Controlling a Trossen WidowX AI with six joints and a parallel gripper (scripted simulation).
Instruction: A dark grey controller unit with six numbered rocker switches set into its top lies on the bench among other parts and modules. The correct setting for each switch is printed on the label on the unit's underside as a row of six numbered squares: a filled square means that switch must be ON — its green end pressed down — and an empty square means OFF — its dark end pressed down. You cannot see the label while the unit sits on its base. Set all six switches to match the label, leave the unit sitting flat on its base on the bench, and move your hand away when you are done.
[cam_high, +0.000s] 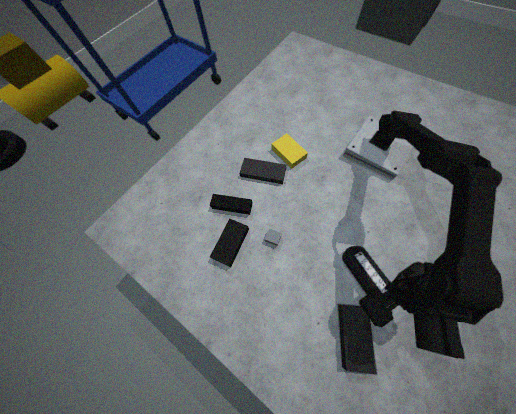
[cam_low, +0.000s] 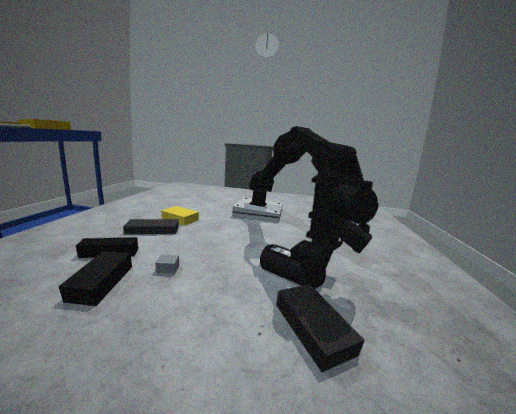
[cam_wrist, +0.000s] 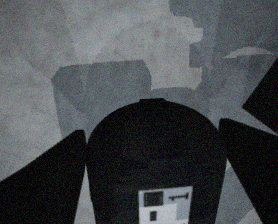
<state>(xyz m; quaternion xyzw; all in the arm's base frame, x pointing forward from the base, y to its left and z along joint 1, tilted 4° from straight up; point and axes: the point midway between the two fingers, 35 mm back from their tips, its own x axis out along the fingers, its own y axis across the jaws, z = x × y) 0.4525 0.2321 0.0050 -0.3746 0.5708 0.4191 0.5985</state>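
Now: gripper tip 130 mm short of the dark block and 10 mm to the left of it. From my gripper tip the other things lie so: yellow block 240 mm behind, 480 mm to the right; grey cube 50 mm ahead, 330 mm to the right.
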